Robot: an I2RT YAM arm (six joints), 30 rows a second.
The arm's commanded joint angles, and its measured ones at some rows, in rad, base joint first. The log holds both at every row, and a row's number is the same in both.
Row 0, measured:
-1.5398 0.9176 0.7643 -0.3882 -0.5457 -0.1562
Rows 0 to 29, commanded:
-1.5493 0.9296 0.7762 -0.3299 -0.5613 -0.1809
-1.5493 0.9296 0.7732 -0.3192 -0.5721 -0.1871
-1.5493 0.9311 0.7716 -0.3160 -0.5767 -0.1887
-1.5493 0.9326 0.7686 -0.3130 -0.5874 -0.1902
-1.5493 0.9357 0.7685 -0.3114 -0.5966 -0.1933
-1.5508 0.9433 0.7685 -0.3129 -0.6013 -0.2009
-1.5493 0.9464 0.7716 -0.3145 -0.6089 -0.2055
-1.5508 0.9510 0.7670 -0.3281 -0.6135 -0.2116
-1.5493 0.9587 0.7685 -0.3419 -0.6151 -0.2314
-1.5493 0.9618 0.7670 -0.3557 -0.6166 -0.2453
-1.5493 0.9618 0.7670 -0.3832 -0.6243 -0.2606
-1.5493 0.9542 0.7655 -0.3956 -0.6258 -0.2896
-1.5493 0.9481 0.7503 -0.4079 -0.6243 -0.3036
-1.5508 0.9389 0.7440 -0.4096 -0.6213 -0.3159
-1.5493 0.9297 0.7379 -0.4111 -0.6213 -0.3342
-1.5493 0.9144 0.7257 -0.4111 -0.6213 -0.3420
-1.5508 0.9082 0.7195 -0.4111 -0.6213 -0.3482
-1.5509 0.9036 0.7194 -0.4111 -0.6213 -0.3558
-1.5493 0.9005 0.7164 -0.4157 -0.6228 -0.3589
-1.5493 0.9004 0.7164 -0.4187 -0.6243 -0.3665
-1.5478 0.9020 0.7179 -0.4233 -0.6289 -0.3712
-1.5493 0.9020 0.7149 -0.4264 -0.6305 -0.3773
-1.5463 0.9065 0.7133 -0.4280 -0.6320 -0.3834
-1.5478 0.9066 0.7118 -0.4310 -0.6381 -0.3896
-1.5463 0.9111 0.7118 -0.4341 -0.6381 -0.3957
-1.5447 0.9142 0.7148 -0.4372 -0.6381 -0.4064
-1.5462 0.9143 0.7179 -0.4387 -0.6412 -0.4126
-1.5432 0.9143 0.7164 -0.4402 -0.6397 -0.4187
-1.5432 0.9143 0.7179 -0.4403 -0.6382 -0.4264
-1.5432 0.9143 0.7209 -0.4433 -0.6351 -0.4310
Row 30, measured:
-1.5425 0.9222 0.7155 -0.4507 -0.6071 -0.3820
